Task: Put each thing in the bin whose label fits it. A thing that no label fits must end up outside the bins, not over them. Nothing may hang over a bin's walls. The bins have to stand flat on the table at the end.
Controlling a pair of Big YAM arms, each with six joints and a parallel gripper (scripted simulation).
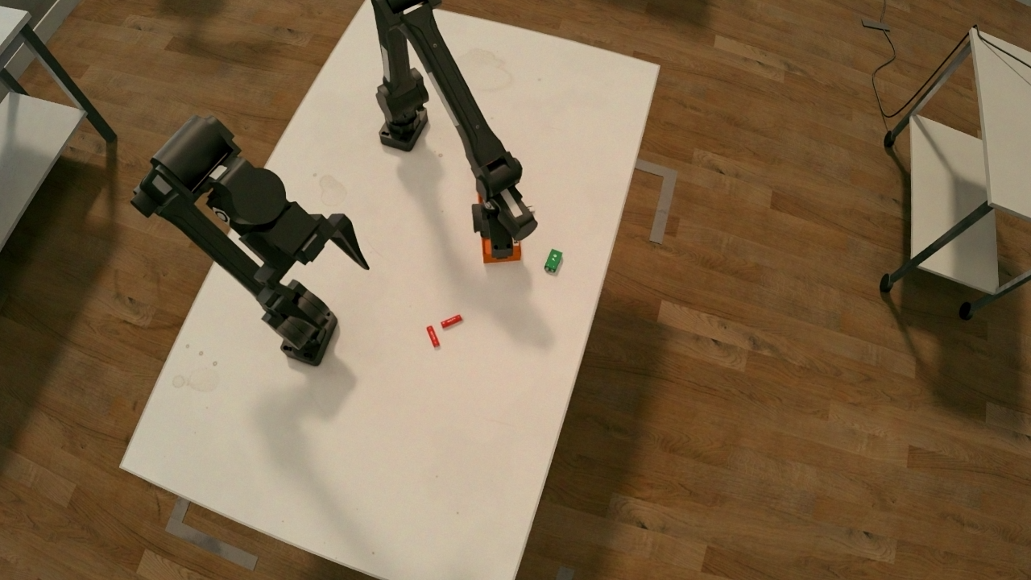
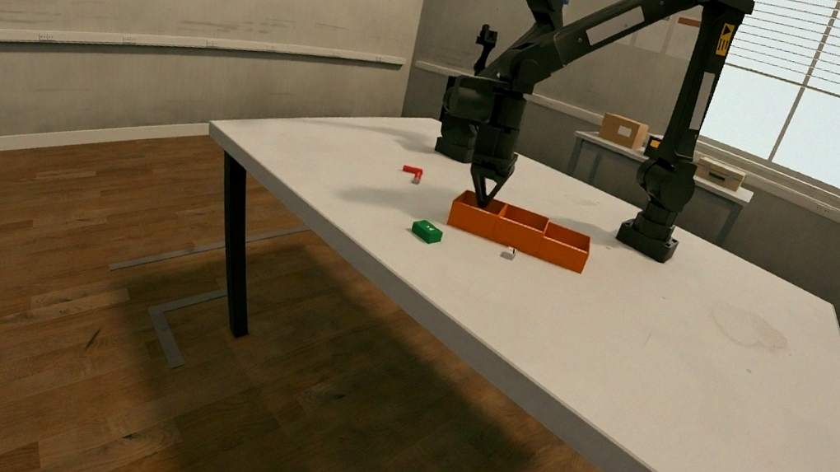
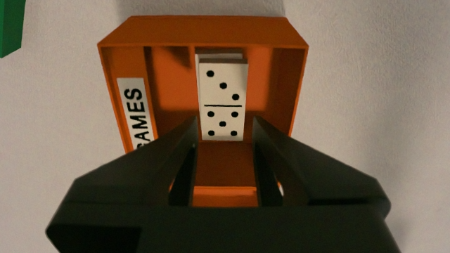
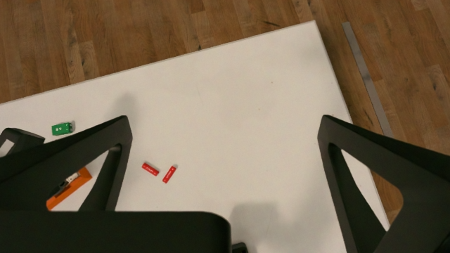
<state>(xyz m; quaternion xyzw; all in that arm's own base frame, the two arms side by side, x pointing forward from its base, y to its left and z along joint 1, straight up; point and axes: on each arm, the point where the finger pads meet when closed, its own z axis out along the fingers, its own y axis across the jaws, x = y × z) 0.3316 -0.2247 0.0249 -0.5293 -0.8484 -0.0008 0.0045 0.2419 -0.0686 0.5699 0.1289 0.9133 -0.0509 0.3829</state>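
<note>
Now: left hand 110 mm to the right of the white sharpener-like block, 40 mm short of it and 40 mm above it. The rest, counted from my left hand: orange three-compartment bin: 80 mm to the left, 30 mm below, 20 mm behind.
</note>
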